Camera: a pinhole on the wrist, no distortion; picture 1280 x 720 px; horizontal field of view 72.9 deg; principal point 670.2 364.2 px. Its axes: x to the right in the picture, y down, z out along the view. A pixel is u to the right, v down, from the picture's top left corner.
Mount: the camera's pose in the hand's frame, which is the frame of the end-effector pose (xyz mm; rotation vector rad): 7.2 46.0 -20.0 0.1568 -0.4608 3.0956
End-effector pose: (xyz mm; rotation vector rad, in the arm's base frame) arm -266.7 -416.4 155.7 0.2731 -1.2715 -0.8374
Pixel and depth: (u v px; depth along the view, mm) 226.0 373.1 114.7
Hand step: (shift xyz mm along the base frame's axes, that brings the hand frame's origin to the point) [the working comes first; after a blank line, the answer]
In the camera's frame: -58.8 1.2 114.7

-67.0 -23.0 89.0
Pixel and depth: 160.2 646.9 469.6
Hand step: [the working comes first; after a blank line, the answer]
In the camera's frame: -276.4 153.2 469.6

-401.1 -291.0 202.8
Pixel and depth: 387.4 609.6 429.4
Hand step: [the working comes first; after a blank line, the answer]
In the camera's frame: -140.1 121.6 429.4

-378.1 -172.2 121.9
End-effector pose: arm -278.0 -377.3 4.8 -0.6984 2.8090 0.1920
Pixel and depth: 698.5 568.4 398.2
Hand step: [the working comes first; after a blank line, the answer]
In the camera's frame: 13.0 93.8 398.2

115.7 -92.7 -339.7
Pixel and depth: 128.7 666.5 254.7
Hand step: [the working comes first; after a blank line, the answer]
In the camera's frame: -159.2 88.9 254.7

-72.2 -148.7 -231.1
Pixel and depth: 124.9 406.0 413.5
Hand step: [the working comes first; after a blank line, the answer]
In the camera's frame: -260.2 19.9 413.5

-150.6 -153.4 -415.5
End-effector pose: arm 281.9 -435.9 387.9 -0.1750 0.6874 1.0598
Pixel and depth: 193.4 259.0 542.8
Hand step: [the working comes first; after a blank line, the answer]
In the camera's frame: -298.7 -65.9 542.8

360.3 461.3 156.5
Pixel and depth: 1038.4 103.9 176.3
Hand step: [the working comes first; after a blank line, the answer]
In the camera's frame: 74.9 -53.0 176.3

21.3 62.6 170.8
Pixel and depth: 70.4 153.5 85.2
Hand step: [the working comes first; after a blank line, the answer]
In the camera's frame: -59.0 -20.7 85.2

14.2 103.5 11.0
